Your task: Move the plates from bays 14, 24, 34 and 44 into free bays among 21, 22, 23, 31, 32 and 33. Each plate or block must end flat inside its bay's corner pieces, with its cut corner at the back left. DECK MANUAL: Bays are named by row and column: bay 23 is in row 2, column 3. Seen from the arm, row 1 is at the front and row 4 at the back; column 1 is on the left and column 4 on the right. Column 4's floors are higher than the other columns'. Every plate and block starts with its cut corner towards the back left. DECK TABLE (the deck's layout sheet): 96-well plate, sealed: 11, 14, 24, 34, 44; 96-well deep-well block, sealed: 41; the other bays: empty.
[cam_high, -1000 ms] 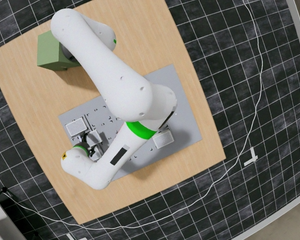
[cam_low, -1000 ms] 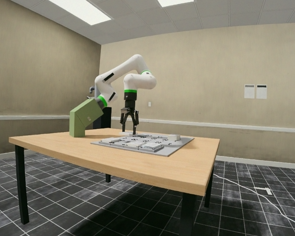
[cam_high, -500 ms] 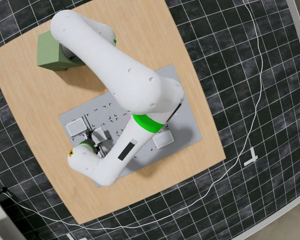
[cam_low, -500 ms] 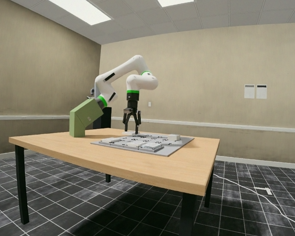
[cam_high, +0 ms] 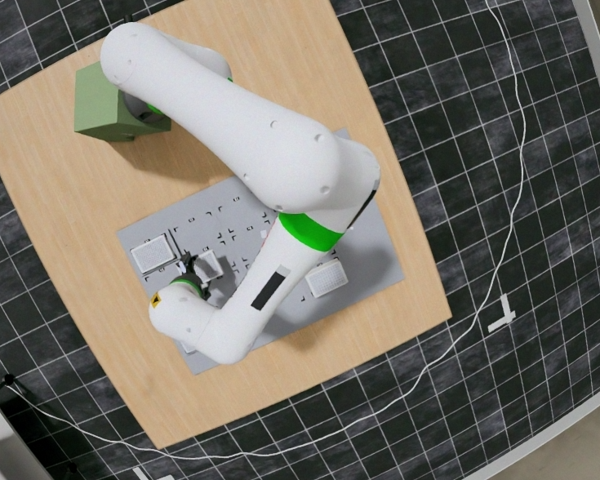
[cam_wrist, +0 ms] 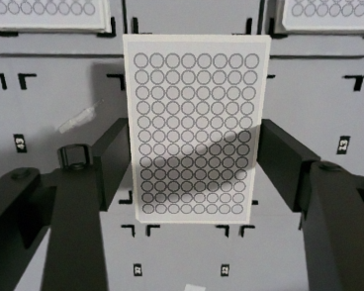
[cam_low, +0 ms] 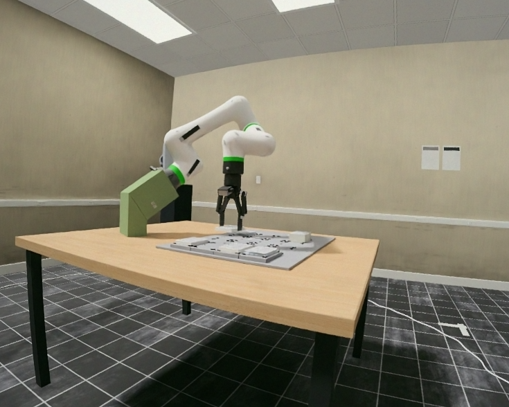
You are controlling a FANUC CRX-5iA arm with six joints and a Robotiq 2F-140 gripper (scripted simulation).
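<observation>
My gripper is now 33 cm to the right of the sealed plate, 17 cm past it and 9 cm above it. From my hand the other things lie so: white block: 39 cm to the left, 15 cm ahead, 8 cm below.
</observation>
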